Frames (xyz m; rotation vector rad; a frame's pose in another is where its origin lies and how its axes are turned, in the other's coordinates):
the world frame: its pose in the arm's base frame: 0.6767 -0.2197 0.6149 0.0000 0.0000 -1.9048
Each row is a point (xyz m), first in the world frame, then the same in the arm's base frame.
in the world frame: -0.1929 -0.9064 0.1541
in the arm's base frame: -0.1164 0.2597 0.7690
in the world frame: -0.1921 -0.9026 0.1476
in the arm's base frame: -0.1130 0.2577 0.7625
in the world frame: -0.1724 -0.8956 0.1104
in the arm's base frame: -0.1129 0.2368 0.7253
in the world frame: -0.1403 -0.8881 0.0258
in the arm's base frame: -0.1163 0.2040 0.6407
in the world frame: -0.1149 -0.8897 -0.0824
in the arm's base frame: -0.1262 0.1805 0.5325
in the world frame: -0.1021 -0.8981 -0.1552
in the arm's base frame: -0.1383 0.1712 0.4597
